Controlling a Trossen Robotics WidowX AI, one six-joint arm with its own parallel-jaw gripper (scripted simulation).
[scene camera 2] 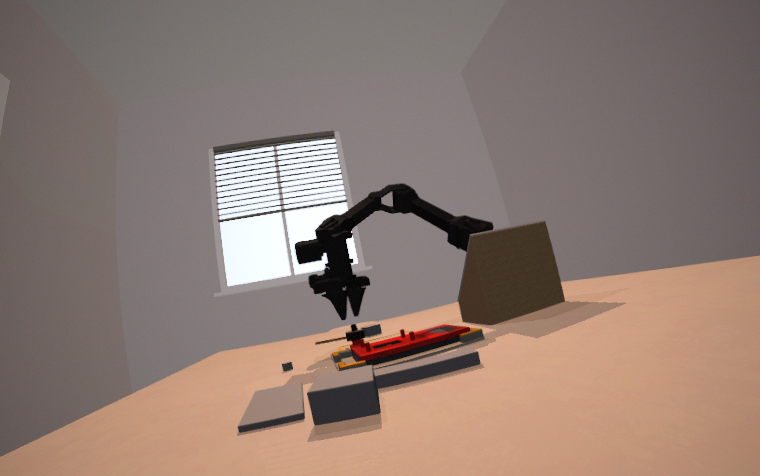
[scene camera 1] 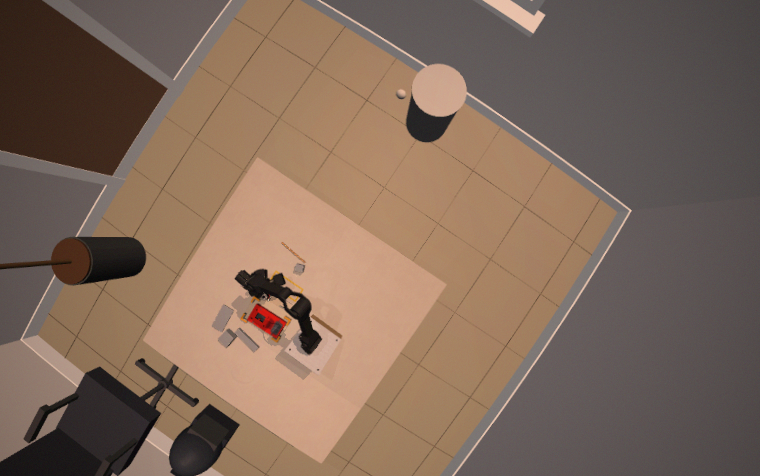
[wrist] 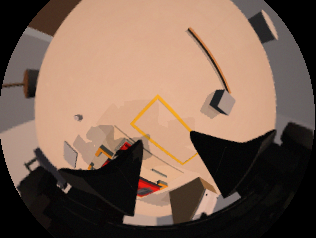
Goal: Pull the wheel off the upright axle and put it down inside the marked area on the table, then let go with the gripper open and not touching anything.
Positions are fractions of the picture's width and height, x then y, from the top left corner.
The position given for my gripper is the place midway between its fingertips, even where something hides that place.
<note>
My gripper (scene camera 2: 0.46,0.67) is open and holds nothing. Further things: a red board (scene camera 2: 0.54,0.72).
My gripper also shows in the wrist view (wrist: 0.53,0.59).
</note>
